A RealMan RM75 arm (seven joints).
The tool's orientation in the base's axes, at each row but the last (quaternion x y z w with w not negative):
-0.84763 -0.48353 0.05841 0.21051
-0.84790 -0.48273 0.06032 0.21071
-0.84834 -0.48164 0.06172 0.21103
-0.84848 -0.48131 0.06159 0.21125
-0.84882 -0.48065 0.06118 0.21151
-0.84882 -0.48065 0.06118 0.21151
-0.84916 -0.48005 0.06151 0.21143
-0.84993 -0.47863 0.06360 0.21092
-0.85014 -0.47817 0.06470 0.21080
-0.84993 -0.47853 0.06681 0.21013
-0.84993 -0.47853 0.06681 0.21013
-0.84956 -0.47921 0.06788 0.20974
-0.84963 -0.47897 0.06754 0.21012
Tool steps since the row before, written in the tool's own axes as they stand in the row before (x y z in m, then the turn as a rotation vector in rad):
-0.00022 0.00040 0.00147 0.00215 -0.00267 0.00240
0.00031 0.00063 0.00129 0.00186 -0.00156 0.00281
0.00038 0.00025 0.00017 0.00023 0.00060 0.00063
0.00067 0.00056 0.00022 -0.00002 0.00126 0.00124
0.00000 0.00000 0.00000 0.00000 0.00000 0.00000
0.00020 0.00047 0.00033 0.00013 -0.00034 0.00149
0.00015 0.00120 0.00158 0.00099 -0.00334 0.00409
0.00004 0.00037 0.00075 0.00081 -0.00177 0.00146
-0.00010 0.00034 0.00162 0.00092 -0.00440 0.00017
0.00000 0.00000 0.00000 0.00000 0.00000 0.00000
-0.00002 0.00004 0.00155 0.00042 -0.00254 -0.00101
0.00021 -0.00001 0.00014 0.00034 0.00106 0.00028
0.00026 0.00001 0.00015 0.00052 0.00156 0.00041
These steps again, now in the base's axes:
-0.00024 0.00008 -0.00152 -0.00172 0.00372 -0.00084
0.00027 0.00037 -0.00140 -0.00112 0.00310 -0.00170
0.00035 0.00026 -0.00022 0.00040 0.00011 -0.00080
0.00073 0.00038 -0.00037 0.00060 -0.00021 -0.00165
0.00000 0.00000 0.00000 0.00000 0.00000 0.00000
0.00038 0.00006 -0.00047 -0.00066 0.00071 -0.00119
0.00054 0.00006 -0.00191 -0.00337 0.00356 -0.00220
0.00008 0.00009 -0.00083 -0.00141 0.00192 -0.00050
-0.00029 0.00024 -0.00161 -0.00302 0.00282 0.00178
0.00000 0.00000 0.00000 0.00000 0.00000 0.00000
-0.00047 0.00042 -0.00142 -0.00145 0.00121 0.00202
0.00006 0.00022 -0.00010 0.00093 -0.00011 -0.00067
0.00010 0.00026 -0.00012 0.00137 -0.00015 -0.00098

